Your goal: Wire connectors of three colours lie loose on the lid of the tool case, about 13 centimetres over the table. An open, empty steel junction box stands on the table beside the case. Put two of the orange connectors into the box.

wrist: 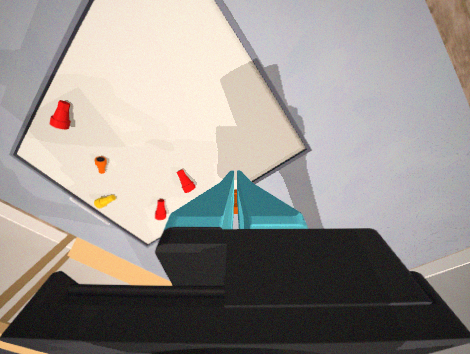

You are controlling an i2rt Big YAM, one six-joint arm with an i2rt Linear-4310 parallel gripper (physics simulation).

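Places are measured from the arm's base along level axes (x ahead, y left, z up), in centimetres.
Pixels of known places: gripper, fingertip midpoint: (235, 177).
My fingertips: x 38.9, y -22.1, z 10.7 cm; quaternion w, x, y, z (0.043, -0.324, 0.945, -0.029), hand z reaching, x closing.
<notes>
For each thing: its middle in the pictures, then the offset to it from my fingertips. "spot": a spot on its surface instead. Level surfaces: height alone.
- cream lid, surface spot: (165, 60) spot: dx +10.3, dy -2.4, dz -6.1 cm
- large red connector, body centre: (62, 114) dx +17.0, dy +8.5, dz -5.4 cm
- yellow connector, body centre: (106, 200) dx +9.9, dy +17.6, dz -5.5 cm
- grey-blue table top, surface height: dz -19.5 cm
My gripper (235, 177) is shut at the lower middle of the wrist view, its teal fingertips nearly together. An orange connector (235, 201) shows as a thin strip in the slit between the fingers, which hold it; the rest of it is hidden. The cream lid (165, 60) of the tool case lies below, with its near right edge under the fingers. Another orange connector (101, 165) lies on the lid at the left, its dark open end toward the top of the view. The steel junction box does not show in this view.
On the lid, a large red connector (61, 116) lies at the far left, a yellow connector (105, 201) near the lower left edge, and two smaller red connectors (186, 181) (160, 209) left of the fingers. The grey-blue table top (370, 110) surrounds the case.
</notes>
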